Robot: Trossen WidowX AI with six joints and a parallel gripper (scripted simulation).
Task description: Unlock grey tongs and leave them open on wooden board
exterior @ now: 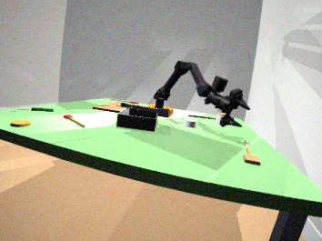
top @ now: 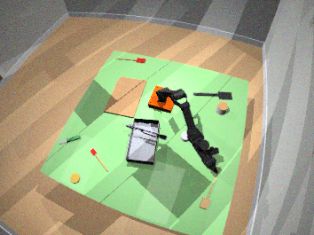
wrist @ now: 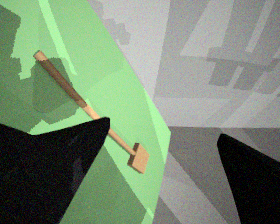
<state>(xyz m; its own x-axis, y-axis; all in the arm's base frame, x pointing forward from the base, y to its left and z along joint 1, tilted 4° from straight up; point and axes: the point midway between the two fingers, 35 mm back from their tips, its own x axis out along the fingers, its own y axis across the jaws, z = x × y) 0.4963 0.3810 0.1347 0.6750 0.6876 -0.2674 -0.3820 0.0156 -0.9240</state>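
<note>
My gripper tip is now 18 cm past the grey roasting tin, 48 cm to the left of it and 9 cm above it. Round my gripper tip: white puck 26 cm behind, 21 cm to the right, 10 cm below; cork-topped jar 52 cm behind, 4 cm to the left, 9 cm below; black spatula 66 cm behind, 1 cm to the right, 12 cm below.
</note>
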